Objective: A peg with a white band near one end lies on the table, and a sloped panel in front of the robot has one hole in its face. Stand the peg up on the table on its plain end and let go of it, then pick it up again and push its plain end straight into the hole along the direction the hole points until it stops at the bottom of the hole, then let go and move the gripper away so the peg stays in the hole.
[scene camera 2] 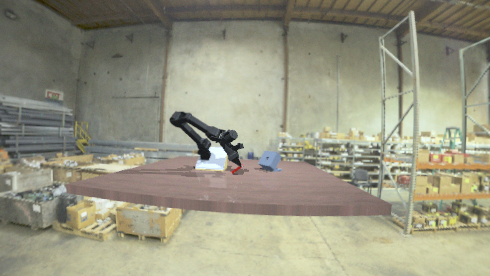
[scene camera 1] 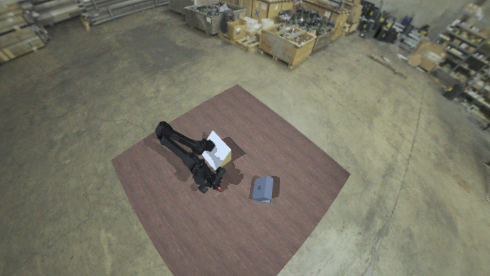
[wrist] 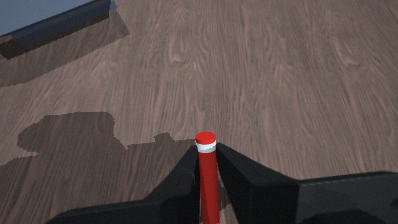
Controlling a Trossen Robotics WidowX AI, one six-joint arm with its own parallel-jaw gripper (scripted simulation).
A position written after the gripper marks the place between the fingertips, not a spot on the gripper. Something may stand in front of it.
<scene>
The gripper [wrist: 206, 150] holds a red peg.
</scene>
